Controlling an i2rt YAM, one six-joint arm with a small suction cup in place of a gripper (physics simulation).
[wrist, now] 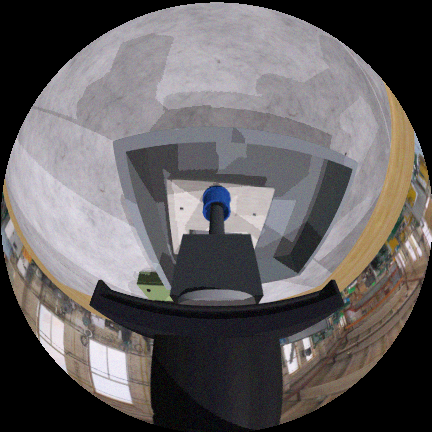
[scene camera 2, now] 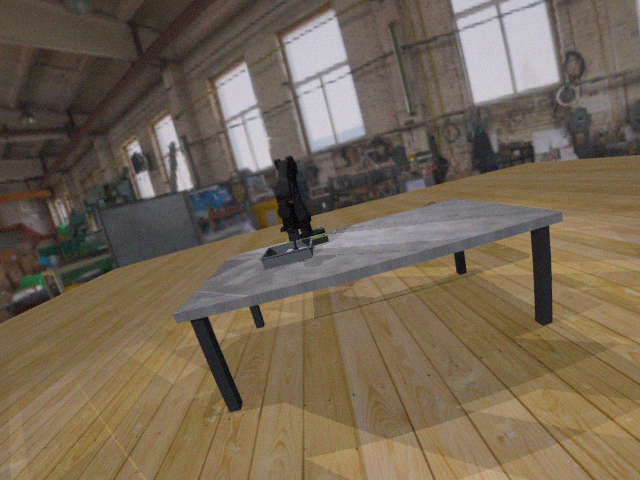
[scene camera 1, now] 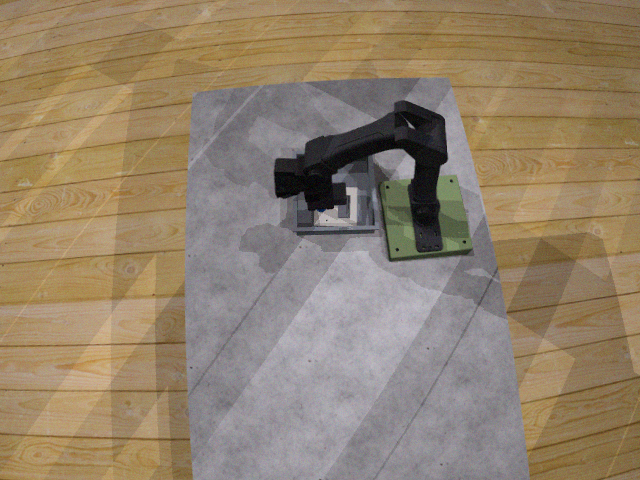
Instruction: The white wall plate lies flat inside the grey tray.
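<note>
The white wall plate point(scene camera 1: 333, 217) point(wrist: 252, 206) is inside the walls of the grey tray point(scene camera 1: 332, 230) point(scene camera 2: 282, 258) point(wrist: 120, 158), level and low over its floor. The blue suction cup point(scene camera 1: 321, 209) point(wrist: 216, 201) presses on the plate's top face near its middle. In the side view the arm's tip point(scene camera 2: 295, 246) reaches down into the tray. The arm hides part of the plate and tray from above. I cannot tell whether the plate rests on the tray floor.
The arm stands on a green base plate point(scene camera 1: 404, 230) point(scene camera 2: 319, 239) point(wrist: 149, 282) just right of the tray. Both sit on a grey concrete-look table point(scene camera 1: 318, 357) point(scene camera 2: 390, 248) above a wooden floor point(scene camera 1: 128, 190).
</note>
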